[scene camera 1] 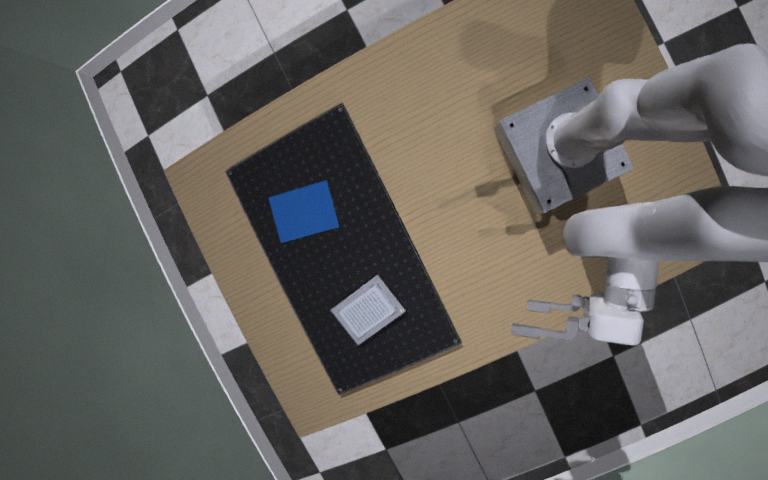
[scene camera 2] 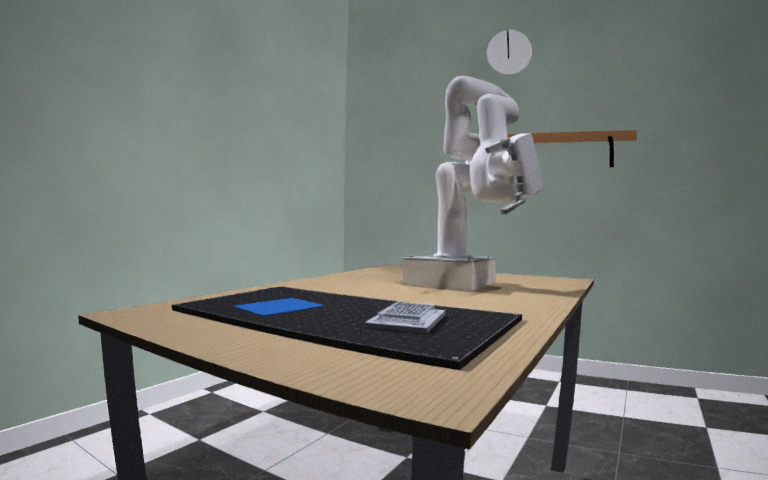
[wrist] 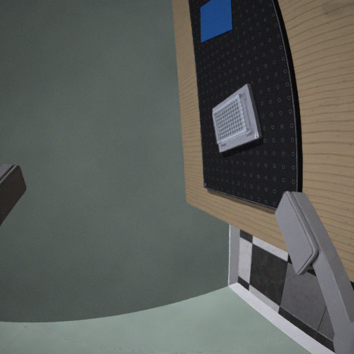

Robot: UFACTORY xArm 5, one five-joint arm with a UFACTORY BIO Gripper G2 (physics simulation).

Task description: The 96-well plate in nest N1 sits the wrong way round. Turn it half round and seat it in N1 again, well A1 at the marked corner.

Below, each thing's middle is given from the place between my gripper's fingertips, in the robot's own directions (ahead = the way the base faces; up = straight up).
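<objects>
With the clear 96-well plate (scene camera 1: 372,307), I find my hand far short of it, a little to the left of it and far above it. Grey nest N1 (scene camera 1: 385,289) is 320 mm ahead of my hand, 90 mm to the right of it and 290 mm below it. As for the blue rectangle (scene camera 1: 308,210), it sits far ahead of my hand, far to the right of it, and far below it.
</objects>
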